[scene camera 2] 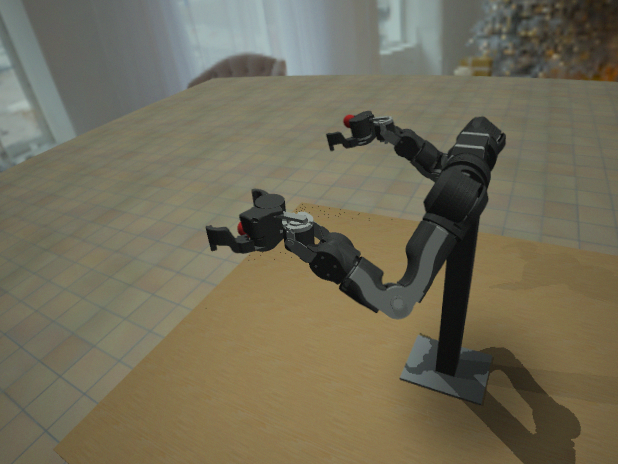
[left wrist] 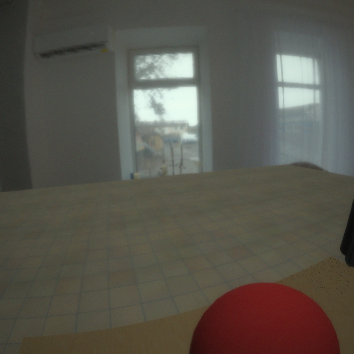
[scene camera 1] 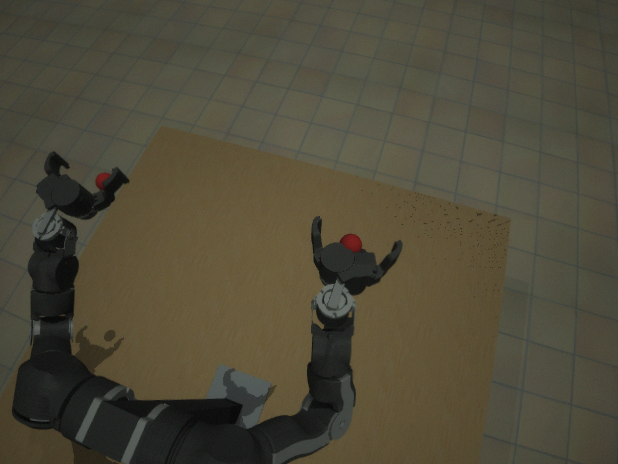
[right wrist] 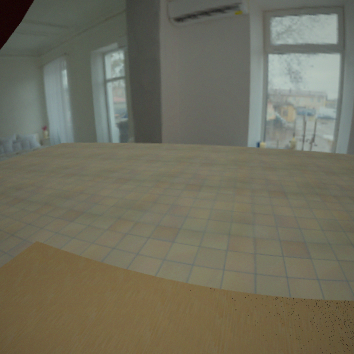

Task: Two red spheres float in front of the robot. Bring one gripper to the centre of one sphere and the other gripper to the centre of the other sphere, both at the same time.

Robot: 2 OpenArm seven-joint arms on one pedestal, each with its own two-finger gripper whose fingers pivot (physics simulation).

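Note:
One red sphere (scene camera 1: 103,181) (scene camera 2: 241,228) (left wrist: 265,322) floats just in front of the palm of my left gripper (scene camera 1: 89,167) (scene camera 2: 235,215). In scene camera 1 it is closer to the right-hand finger, which covers part of it; in scene camera 2 the gripper body hides much of it. The other red sphere (scene camera 1: 351,243) (scene camera 2: 348,120) floats between the spread fingers of my right gripper (scene camera 1: 358,231), close to the palm and back from the fingertips. A dark red patch (right wrist: 10,15) fills the top left corner of the right wrist view. Both grippers are open and empty.
The brown board (scene camera 1: 225,250) (scene camera 2: 250,350) lies below the arms on a tiled surface (scene camera 1: 300,75) (scene camera 2: 150,150). The dark pedestal (scene camera 2: 456,310) stands on a grey base plate (scene camera 2: 470,390). A dark finger (left wrist: 349,240) shows at the right edge of the left wrist view.

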